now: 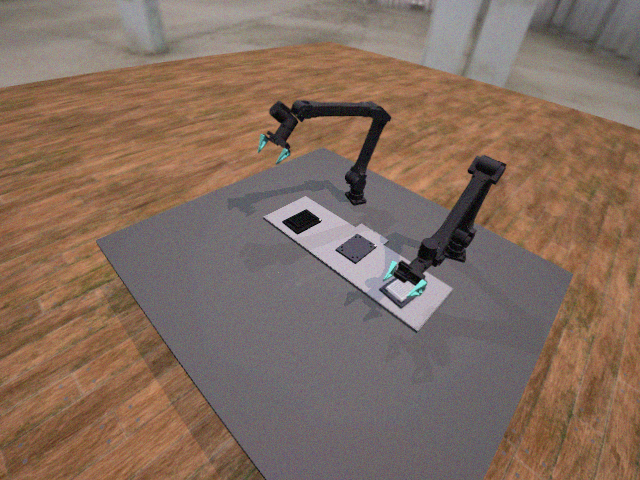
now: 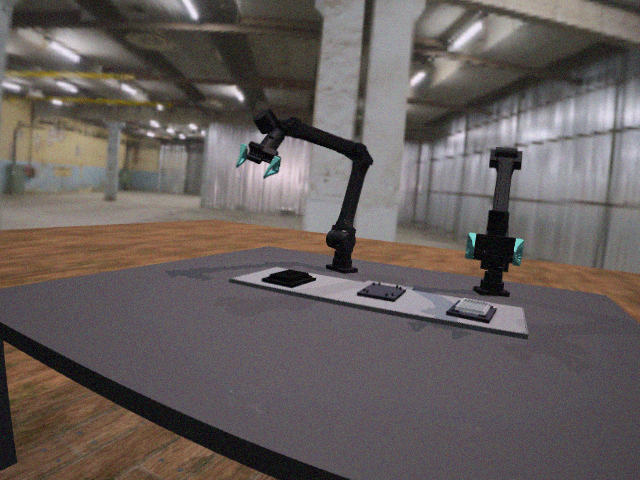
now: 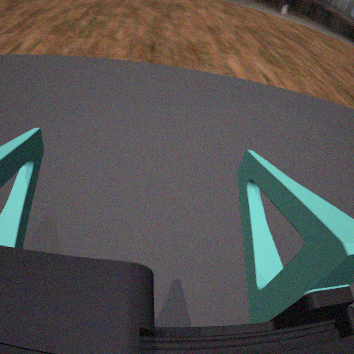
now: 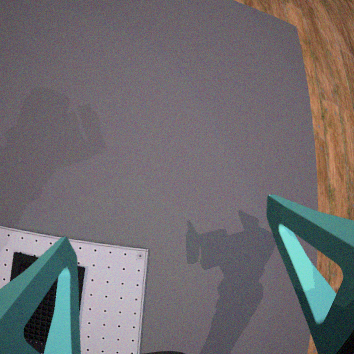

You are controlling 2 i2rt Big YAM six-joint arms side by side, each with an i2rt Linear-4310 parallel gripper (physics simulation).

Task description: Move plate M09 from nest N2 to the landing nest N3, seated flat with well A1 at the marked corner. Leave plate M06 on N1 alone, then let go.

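A white well plate (image 1: 399, 290) (image 2: 471, 307) sits in the dark nest at the board's right end. A black plate (image 1: 301, 221) (image 2: 289, 277) (image 4: 25, 262) sits at the left end. The middle nest (image 1: 355, 248) (image 2: 381, 291) is dark, bare and has small pegs. Labels and well A1 are too small to read, so I cannot tell which plate is M09 or M06. My left gripper (image 1: 397, 287) (image 2: 493, 261) (image 3: 142, 148) is open and empty above the board's right end, apart from the white plate. My right gripper (image 1: 268, 157) (image 2: 251, 172) (image 4: 168, 227) is open and empty, high beyond the left end.
The three nests stand in a row on a pale perforated board (image 1: 429, 305) (image 2: 509, 322) (image 4: 115, 285). A small pale tab (image 1: 366, 229) sticks out behind the middle nest. The board lies on a grey table top (image 1: 310, 372) (image 2: 289, 392) (image 3: 150, 110) (image 4: 175, 115), in front of both arm bases.
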